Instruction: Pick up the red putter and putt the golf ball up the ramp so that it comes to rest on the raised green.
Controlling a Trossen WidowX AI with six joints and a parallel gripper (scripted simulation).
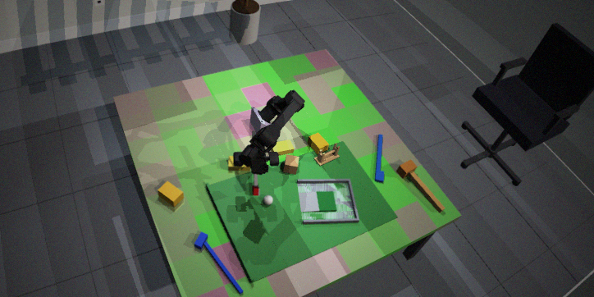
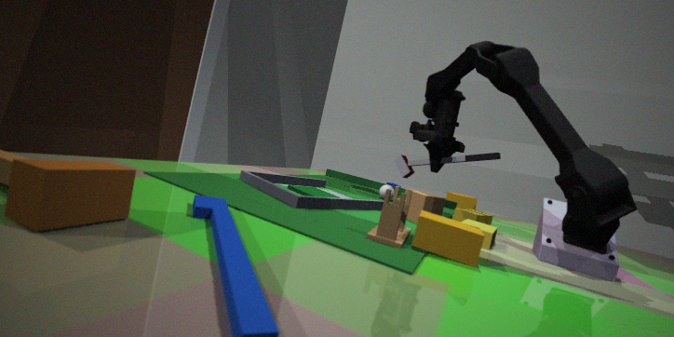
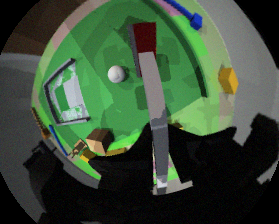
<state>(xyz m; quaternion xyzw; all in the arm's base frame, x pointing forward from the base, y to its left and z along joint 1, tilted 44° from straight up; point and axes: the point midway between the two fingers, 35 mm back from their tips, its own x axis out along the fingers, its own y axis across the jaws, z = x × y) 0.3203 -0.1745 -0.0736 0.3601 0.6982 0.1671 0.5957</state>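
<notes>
Right now the white golf ball is 11 cm ahead of my gripper tip, 8 cm below it and 3 cm to the left of it. Round my gripper tip: wooden stand (40 cm to the left, 7 cm below, 3 cm behind); red putter (3 cm above, 1 cm to the left, 1 cm behind); tan cube (20 cm to the left, 8 cm below, 3 cm behind).
</notes>
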